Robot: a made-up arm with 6 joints.
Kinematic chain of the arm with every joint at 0, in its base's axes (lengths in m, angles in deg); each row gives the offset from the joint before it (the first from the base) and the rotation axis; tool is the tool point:
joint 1: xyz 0 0 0.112 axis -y
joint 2: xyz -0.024 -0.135 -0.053 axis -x
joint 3: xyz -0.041 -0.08 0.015 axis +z
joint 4: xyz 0.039 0.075 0 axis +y
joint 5: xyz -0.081 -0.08 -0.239 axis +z
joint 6: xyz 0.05 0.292 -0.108 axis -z
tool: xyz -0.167 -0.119 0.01
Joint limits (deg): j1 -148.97..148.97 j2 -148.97..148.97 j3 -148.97..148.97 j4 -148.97..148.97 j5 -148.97..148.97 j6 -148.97..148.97
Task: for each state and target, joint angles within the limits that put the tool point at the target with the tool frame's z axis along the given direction. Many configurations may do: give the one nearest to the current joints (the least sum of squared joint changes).
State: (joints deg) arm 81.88 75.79 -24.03 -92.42 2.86 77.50
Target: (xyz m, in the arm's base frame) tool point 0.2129 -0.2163 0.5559 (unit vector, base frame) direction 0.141 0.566 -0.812
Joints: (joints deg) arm 49.15 48.26 -58.53 -90.13 -33.09 70.83
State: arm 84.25 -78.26 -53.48 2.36 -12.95 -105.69
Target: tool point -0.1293 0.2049 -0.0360 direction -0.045 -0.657 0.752
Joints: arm 98.18 -80.10 -13.08 50.45 8.24 -142.80
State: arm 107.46 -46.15 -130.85 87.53 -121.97 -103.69
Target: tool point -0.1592 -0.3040 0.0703 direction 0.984 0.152 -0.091
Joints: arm 143.27 -87.08 -148.97 100.26 -146.14 -65.61
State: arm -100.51 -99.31 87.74 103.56 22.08 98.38
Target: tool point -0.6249 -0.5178 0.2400 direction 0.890 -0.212 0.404
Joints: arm -71.34 -104.17 95.63 91.87 50.04 103.82
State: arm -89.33 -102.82 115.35 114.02 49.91 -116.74
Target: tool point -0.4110 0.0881 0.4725 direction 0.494 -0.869 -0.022
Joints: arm -85.72 -141.64 86.59 81.13 62.31 -122.21
